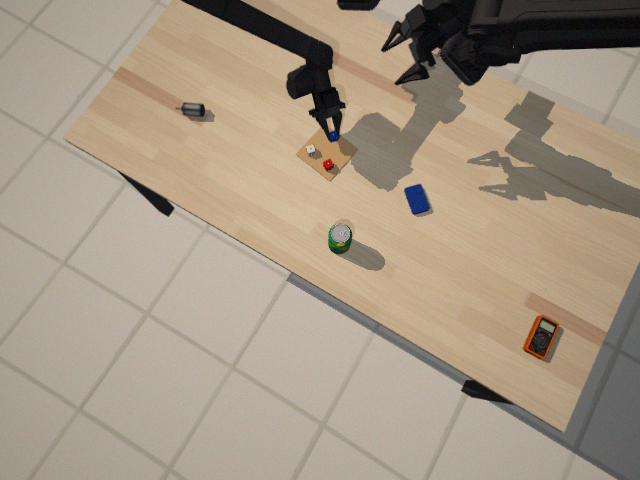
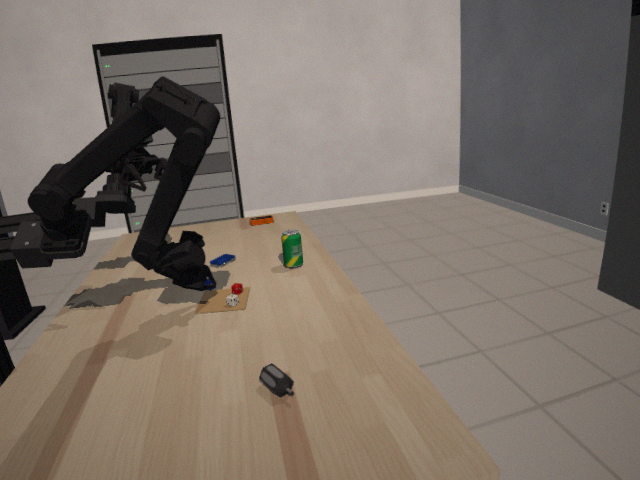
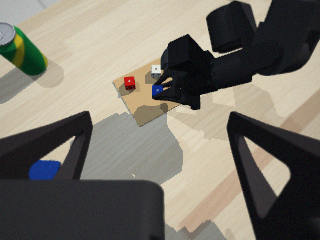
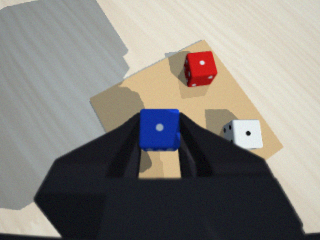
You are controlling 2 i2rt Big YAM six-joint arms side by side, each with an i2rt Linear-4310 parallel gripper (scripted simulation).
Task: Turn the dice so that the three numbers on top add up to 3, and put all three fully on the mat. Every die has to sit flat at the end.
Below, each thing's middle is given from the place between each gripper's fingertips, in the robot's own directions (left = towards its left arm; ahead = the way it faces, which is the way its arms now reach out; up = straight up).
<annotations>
Now: the tan mat (image 1: 340,152) 3 cm ahead of my right hand and 5 cm below it. From my right hand the other things lie so: red die (image 4: 199,68) (7 cm ahead, 3 cm to the left, 4 cm below).
The red die lies 32 cm below my left hand (image 1: 388,67), 19 cm ahead of it and 5 cm to the right of it. From my left hand the other things lie so: tan mat 34 cm below, 15 cm ahead, 9 cm to the right.
</annotations>
